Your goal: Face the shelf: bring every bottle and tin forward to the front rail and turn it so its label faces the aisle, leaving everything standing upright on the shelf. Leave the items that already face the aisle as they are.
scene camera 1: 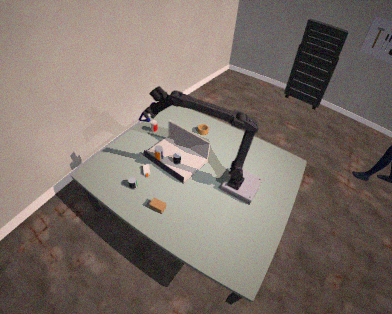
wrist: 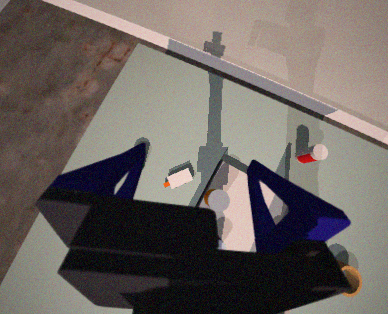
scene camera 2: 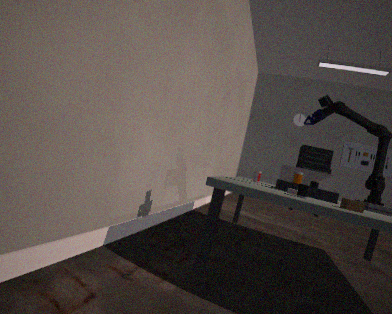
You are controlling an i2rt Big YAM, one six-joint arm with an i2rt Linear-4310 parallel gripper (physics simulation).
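Frame: origin at the arm's base, x ahead, y left, z up, level; centimetres.
Seen in the pictures: gripper, fingertip midpoint: (scene camera 1: 143,116) (wrist: 199,157) (scene camera 2: 307,121); arm's base, link origin: (scene camera 1: 235,182) (scene camera 2: 373,203).
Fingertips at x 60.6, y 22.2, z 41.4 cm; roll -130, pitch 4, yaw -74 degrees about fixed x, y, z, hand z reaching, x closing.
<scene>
Pixels of each thing's middle, then the offset from my fingertips to it. Level surfaces: height alone.
- low dark front rail, body centre: (scene camera 2: 306,191) (scene camera 1: 162,166) dx -9.2, dy -6.1, dz -43.9 cm
- bottle, body centre: (wrist: 215,199) (scene camera 2: 297,179) (scene camera 1: 158,153) dx -2.5, dy -10.0, dz -37.5 cm
- black tin, body centre: (scene camera 1: 177,158) (scene camera 2: 313,186) dx -15.5, dy -15.3, dz -39.5 cm
- table, surface height: dz -46.7 cm
- white can, body centre: (wrist: 310,154) (scene camera 2: 257,176) (scene camera 1: 154,126) dx +25.6, dy -37.5, dz -42.0 cm
- dark can, body centre: (scene camera 1: 132,183) dx -2.3, dy +19.2, dz -43.2 cm
- white box, body centre: (wrist: 177,179) (scene camera 1: 146,170) dx -1.5, dy +3.4, dz -45.4 cm
- orange block, body centre: (scene camera 2: 352,205) (scene camera 1: 157,205) dx -27.1, dy +22.6, dz -44.2 cm
- orange bowl, body centre: (wrist: 342,277) (scene camera 1: 203,129) dx -10.3, dy -62.4, dz -44.2 cm
The shelf (scene camera 1: 194,163) (wrist: 241,200) has a pale floor, a grey back panel and a low dark front rail (scene camera 1: 165,167). A bottle (scene camera 1: 158,153) (scene camera 2: 298,178) (wrist: 218,200) with orange and blue sides and a pale top stands upright close behind the rail. A black tin (scene camera 1: 177,159) (scene camera 2: 314,185) with a pale top stands upright beside it, slightly apart; the gripper body mostly hides it in the wrist view. Whether its label faces the aisle cannot be told. My gripper (scene camera 1: 145,118) (scene camera 2: 307,121) (wrist: 199,157) is open and empty, high above the table beyond the shelf's far end.
On the table (scene camera 1: 215,240) outside the shelf are a red and white can (scene camera 1: 154,126) (scene camera 2: 259,176) (wrist: 312,154), a dark can (scene camera 1: 132,183), a white box (scene camera 1: 146,170) (wrist: 180,178), an orange block (scene camera 1: 157,205) and an orange bowl (scene camera 1: 203,130). A wall runs along the far side.
</scene>
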